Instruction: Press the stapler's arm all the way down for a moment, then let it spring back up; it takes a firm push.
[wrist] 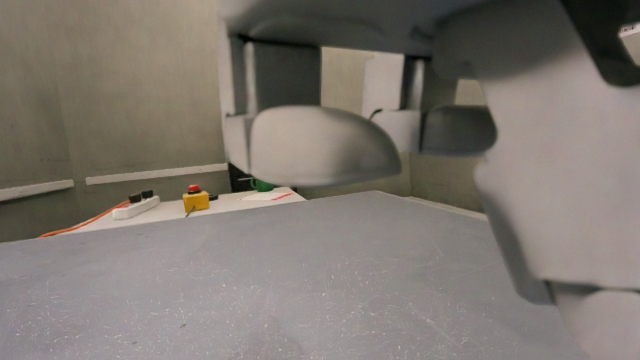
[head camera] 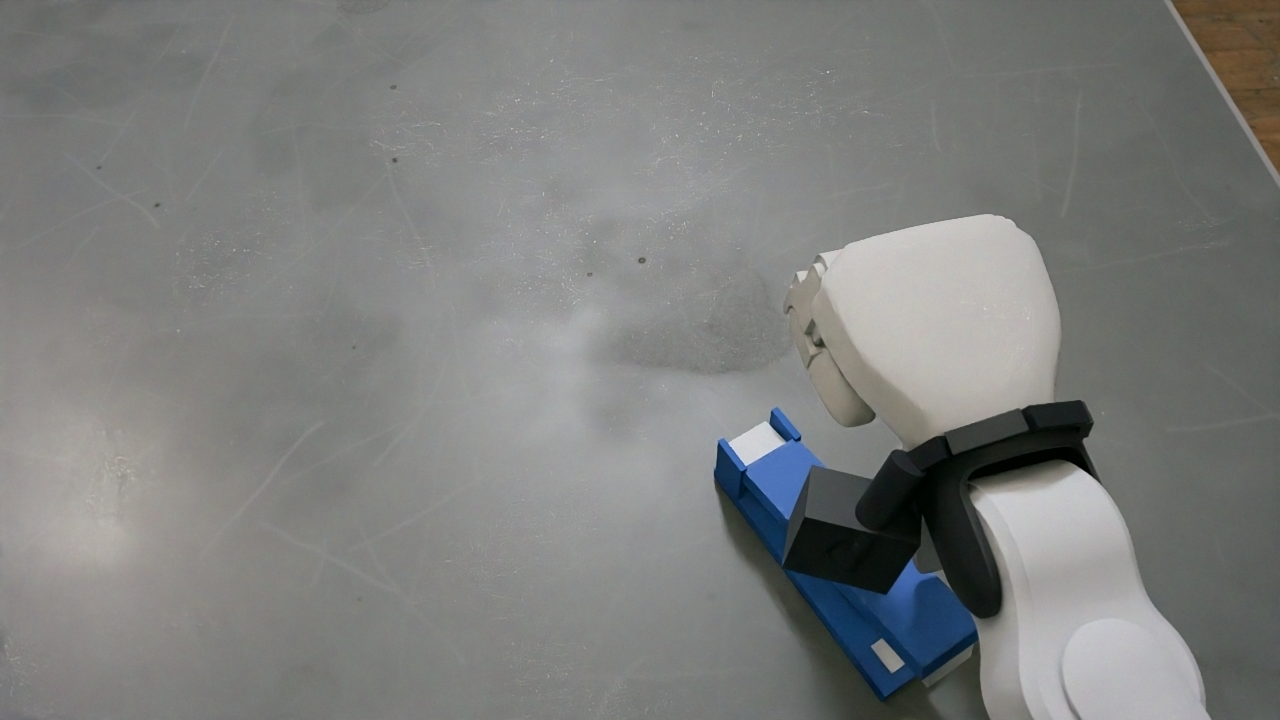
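Note:
A blue stapler [head camera: 780, 479] lies diagonally on the table at the lower right of the head camera view, one end with a white patch between two blue side pieces. The dark block on my wrist covers its middle, and my forearm is beside its lower right end. How far its arm is raised cannot be told. The stapler does not show in the wrist view. My gripper [head camera: 825, 358] [wrist: 440, 162] has its fingers curled in, shut with no object visible in them. In the head camera view it is up and to the right of the stapler's upper end, with visible table between them.
The grey table [head camera: 447, 358] [wrist: 250, 260] has its edge at the upper right of the head camera view. Beyond it in the wrist view are a white power strip [wrist: 136, 207], a yellow box [wrist: 196, 201] with a red button and a green mug [wrist: 262, 185].

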